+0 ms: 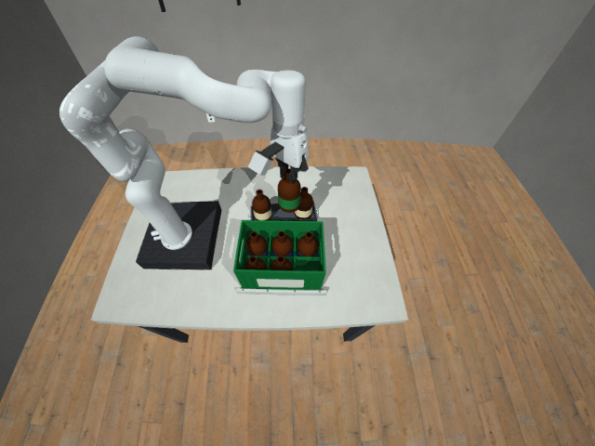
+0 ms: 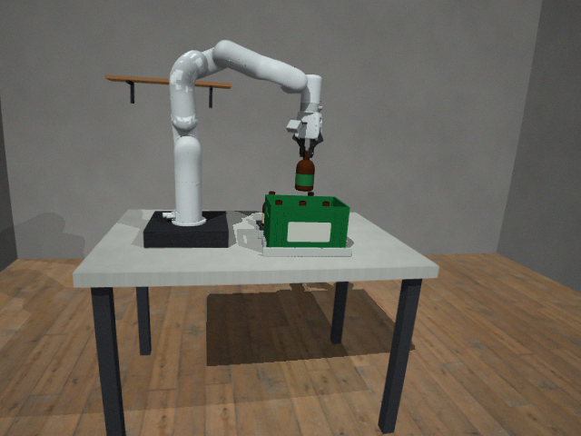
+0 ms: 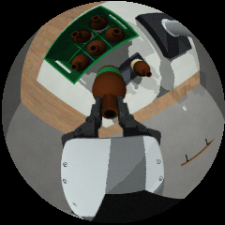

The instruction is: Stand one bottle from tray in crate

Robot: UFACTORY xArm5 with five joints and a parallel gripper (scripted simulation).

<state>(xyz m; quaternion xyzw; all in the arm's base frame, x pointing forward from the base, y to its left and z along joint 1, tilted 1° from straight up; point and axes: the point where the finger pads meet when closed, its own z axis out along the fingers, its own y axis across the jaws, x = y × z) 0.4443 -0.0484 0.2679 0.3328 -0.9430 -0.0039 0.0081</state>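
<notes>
Now: hand 70 mm above the brown bottle. Also, from my hand: green crate (250 mm below, 140 mm to the right, 60 mm behind); dark tray (320 mm below, 100 mm to the left, 10 mm behind).
</notes>
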